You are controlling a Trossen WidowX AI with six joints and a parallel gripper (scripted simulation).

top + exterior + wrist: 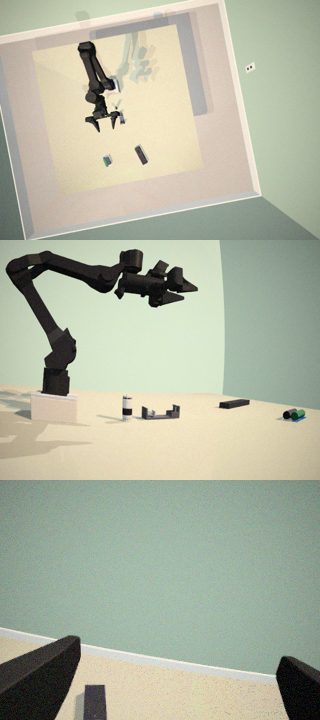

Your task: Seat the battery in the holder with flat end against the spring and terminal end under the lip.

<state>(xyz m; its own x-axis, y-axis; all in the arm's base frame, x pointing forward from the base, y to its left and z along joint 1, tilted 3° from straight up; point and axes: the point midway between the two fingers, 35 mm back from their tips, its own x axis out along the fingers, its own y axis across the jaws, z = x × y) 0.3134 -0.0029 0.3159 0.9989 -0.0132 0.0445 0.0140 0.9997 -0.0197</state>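
My gripper tip is now 180 mm past the battery, 30 mm to the left of it and 320 mm above it. Also, from my gripper tip: black flat bar (280 mm ahead, 90 mm to the left, 340 mm below).
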